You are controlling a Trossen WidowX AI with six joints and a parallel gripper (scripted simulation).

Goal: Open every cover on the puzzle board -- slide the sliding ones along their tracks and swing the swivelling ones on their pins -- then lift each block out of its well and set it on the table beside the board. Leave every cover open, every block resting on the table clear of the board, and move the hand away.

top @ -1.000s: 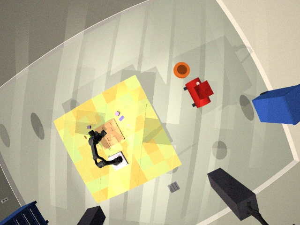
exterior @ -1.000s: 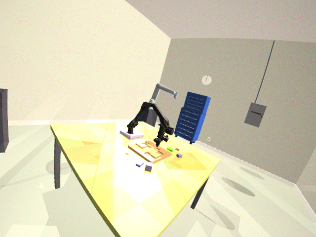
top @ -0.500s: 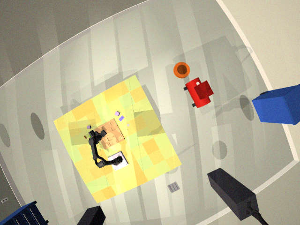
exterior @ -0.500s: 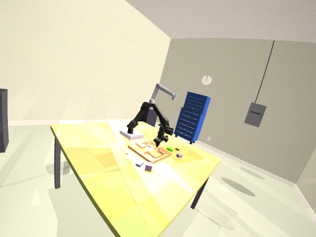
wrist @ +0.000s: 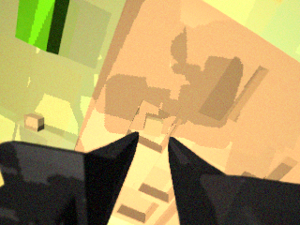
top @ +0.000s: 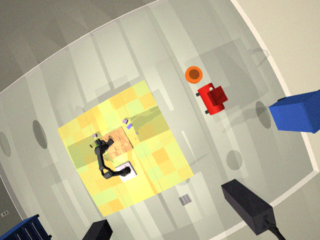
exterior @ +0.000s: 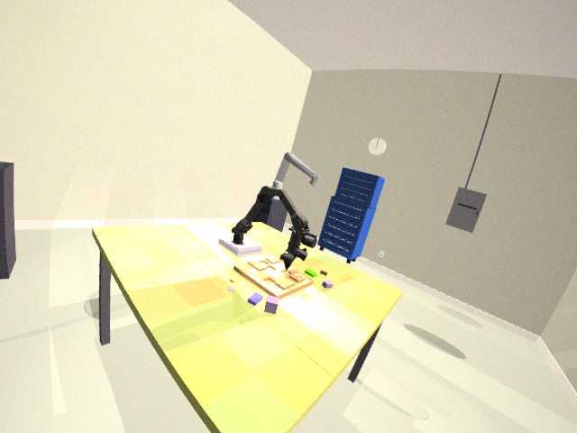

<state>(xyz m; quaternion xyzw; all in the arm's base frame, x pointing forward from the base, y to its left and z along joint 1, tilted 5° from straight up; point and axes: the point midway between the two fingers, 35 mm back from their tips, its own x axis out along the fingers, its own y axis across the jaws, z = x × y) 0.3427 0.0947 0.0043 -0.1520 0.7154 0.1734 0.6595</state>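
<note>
My gripper tip is 50 mm to the left of the tan puzzle board, 20 mm past it and 20 mm above it. Round my gripper tip: lilac block (160 mm ahead, 150 mm to the left, 30 mm below); brown block (260 mm to the left, 60 mm ahead, 30 mm below).
</note>
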